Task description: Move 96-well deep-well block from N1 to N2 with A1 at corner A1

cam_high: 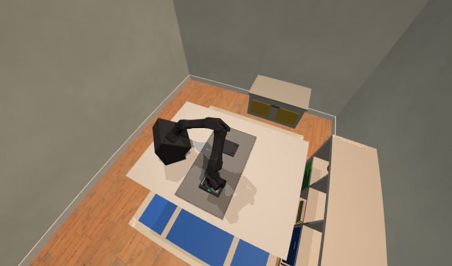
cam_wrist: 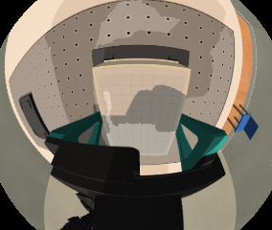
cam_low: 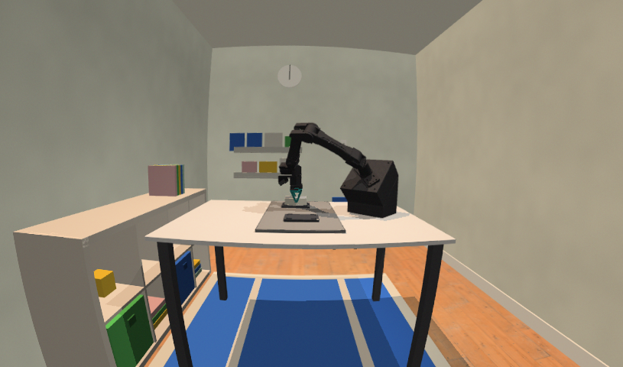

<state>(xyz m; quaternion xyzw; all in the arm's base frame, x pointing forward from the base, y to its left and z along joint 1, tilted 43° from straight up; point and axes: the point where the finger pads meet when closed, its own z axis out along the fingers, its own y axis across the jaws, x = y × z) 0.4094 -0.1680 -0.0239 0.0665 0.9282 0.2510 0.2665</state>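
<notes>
Now: hand 1 cm above the 96-well deep-well block.
</notes>
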